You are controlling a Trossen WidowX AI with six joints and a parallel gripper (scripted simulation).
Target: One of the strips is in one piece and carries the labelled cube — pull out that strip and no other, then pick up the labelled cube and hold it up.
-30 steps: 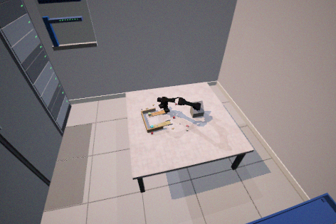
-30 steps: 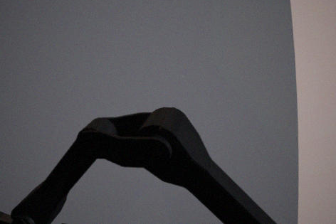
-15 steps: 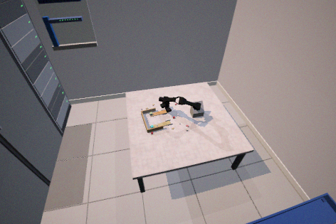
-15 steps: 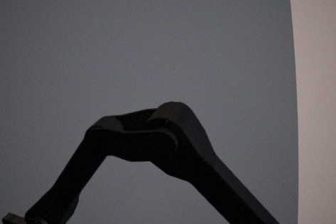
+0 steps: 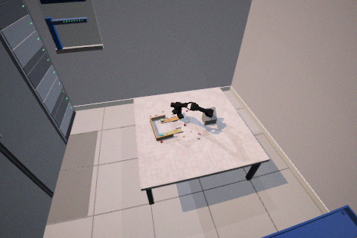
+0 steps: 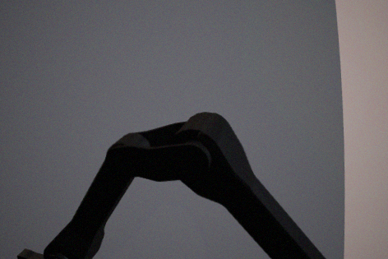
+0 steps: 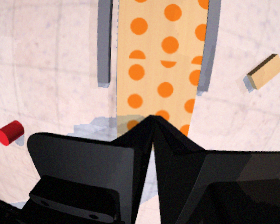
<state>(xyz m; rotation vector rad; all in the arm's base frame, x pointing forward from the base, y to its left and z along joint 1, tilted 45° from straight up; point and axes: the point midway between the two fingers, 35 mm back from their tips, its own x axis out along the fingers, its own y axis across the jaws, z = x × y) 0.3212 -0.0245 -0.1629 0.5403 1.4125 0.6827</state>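
My gripper tip is 100 mm short of the strip and 10 mm to the right of it.
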